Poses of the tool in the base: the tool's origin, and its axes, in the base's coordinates. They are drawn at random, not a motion.
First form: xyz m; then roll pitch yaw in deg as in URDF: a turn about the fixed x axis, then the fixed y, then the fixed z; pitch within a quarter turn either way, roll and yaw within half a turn.
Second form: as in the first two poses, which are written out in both.
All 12 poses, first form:
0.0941 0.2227 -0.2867 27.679 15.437 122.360
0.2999 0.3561 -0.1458 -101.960 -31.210 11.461
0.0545 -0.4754 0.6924 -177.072 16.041 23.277
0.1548 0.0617 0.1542 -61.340 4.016 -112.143
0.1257 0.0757 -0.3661 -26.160 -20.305 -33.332
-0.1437 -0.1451 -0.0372 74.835 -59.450 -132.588
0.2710 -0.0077 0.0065 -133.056 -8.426 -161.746
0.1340 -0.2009 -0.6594 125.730 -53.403 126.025
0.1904 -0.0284 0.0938 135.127 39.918 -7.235
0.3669 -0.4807 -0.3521 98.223 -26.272 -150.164
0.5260 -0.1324 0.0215 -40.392 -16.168 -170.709
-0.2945 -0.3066 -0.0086 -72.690 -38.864 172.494
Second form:
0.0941 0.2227 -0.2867 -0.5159 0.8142 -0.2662 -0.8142 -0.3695 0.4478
0.2999 0.3561 -0.1458 0.8382 0.1699 0.5182 0.5380 -0.1024 -0.8367
0.0545 -0.4754 0.6924 0.8828 0.3798 -0.2763 0.3817 -0.9230 -0.0491
0.1548 0.0617 0.1542 -0.3760 -0.9240 -0.0700 0.4674 -0.1239 -0.8753
0.1257 0.0757 -0.3661 0.7836 -0.5153 0.3470 0.6210 0.6658 -0.4135
-0.1437 -0.1451 -0.0372 -0.3440 -0.3742 0.8612 0.7551 0.4349 0.4906
0.2710 -0.0077 0.0065 -0.9394 -0.3098 0.1465 -0.3155 0.6148 -0.7228
0.1340 -0.2009 -0.6594 -0.3506 0.4822 0.8028 0.8556 -0.1836 0.4840
0.1904 -0.0284 0.0938 0.7609 -0.0966 -0.6417 0.3599 -0.7600 0.5411
0.3669 -0.4807 -0.3521 -0.7778 -0.4461 0.4426 0.3089 0.3420 0.8875
0.5260 -0.1324 0.0215 -0.9478 -0.1551 0.2785 -0.0551 -0.7808 -0.6224
-0.2945 -0.3066 -0.0086 -0.7720 0.1017 0.6275 -0.6328 -0.2167 -0.7434

